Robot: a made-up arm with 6 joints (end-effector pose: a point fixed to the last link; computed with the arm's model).
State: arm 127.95 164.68 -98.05 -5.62 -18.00 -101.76
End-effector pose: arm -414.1 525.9 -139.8 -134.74 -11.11 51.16
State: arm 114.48 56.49 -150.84 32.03 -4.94 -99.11
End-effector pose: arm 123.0 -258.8 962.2 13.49 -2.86 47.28
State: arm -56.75 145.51 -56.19 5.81 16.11 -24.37
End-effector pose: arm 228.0 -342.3 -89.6 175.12 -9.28 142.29
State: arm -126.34 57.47 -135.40 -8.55 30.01 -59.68
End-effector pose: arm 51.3 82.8 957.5 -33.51 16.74 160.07
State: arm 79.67 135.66 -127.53 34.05 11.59 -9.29
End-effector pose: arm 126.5 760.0 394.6 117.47 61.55 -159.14
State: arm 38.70 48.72 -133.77 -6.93 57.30 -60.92
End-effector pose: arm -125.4 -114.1 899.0 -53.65 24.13 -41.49
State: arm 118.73 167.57 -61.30 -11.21 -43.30 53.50
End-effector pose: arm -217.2 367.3 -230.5 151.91 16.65 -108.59
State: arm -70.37 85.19 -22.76 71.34 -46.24 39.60
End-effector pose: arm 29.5 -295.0 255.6 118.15 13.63 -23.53
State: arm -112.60 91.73 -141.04 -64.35 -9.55 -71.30
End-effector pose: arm -99.1 -278.6 946.8 -18.19 -27.49 118.98
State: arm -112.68 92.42 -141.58 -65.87 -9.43 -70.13
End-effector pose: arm -102.0 -284.3 945.1 -18.39 -27.87 118.68
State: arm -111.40 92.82 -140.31 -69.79 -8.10 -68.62
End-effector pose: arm -102.9 -300.2 936.9 -20.10 -29.80 118.15
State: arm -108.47 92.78 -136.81 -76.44 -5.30 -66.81
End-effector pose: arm -99.3 -326.6 920.3 -23.16 -33.58 117.27
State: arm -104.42 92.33 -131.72 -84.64 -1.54 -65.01
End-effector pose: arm -88.9 -356.7 897.1 -26.14 -38.66 115.88
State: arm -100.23 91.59 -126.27 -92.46 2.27 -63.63
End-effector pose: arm -73.2 -381.6 872.6 -27.63 -43.82 113.91
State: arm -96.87 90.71 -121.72 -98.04 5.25 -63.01
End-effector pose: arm -57.4 -396.2 853.1 -27.57 -47.77 111.84
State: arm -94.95 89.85 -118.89 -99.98 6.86 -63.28
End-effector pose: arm -47.1 -400.4 842.7 -27.59 -49.73 111.20
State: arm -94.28 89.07 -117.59 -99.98 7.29 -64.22
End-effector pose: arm -42.9 -397.6 840.3 -27.22 -50.47 110.70
